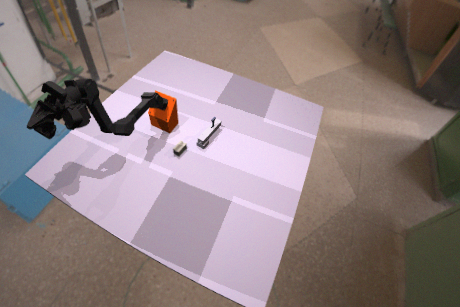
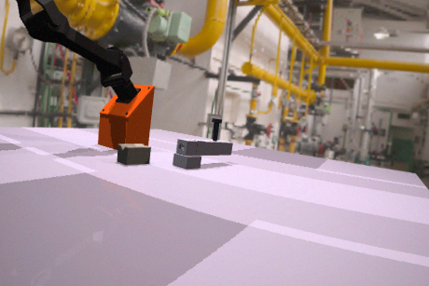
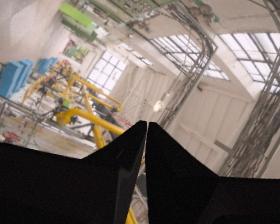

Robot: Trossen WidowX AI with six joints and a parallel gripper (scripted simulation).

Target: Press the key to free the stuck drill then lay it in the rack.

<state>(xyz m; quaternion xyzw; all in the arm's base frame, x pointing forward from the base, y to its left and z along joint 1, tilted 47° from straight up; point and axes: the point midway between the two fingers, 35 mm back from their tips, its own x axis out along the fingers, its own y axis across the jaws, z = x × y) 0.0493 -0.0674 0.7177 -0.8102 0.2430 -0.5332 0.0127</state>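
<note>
My gripper tip is now 21 cm short of the dark key, 67 cm to the right of it and 52 cm above it. From my gripper tip the other things lie so: drill 21 cm ahead, 62 cm to the left, 56 cm below; grey-tan box 12 cm ahead, 48 cm to the left, 59 cm below.
</note>
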